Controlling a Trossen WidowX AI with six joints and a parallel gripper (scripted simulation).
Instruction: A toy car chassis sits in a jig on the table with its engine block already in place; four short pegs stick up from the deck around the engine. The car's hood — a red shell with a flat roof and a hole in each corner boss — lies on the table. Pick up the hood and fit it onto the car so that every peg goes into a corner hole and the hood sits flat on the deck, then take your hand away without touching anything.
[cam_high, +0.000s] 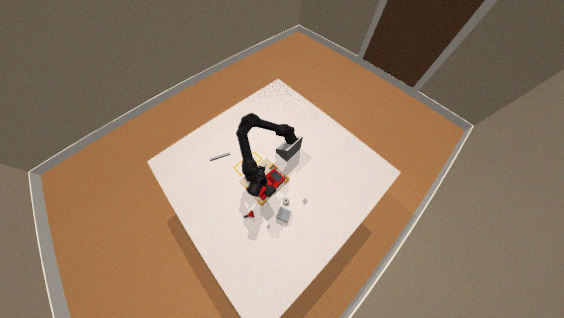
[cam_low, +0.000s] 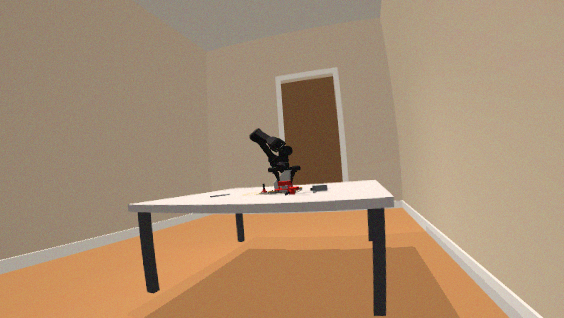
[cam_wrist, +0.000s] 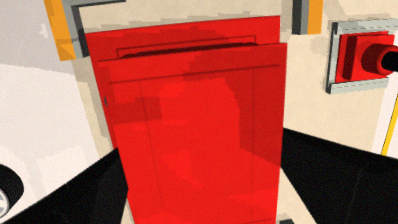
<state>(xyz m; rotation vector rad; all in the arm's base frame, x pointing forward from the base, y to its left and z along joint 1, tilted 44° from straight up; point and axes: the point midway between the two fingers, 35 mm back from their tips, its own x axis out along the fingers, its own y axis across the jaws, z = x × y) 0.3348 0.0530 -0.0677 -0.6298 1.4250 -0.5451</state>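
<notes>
The red hood is right at my gripper tip. Also, from my gripper tip: thin grey rod: 8 cm ahead, 40 cm to the right, 5 cm below; then grey engine block: 3 cm below; then tiny grey piece: 14 cm behind, 24 cm to the left, 5 cm below.
</notes>
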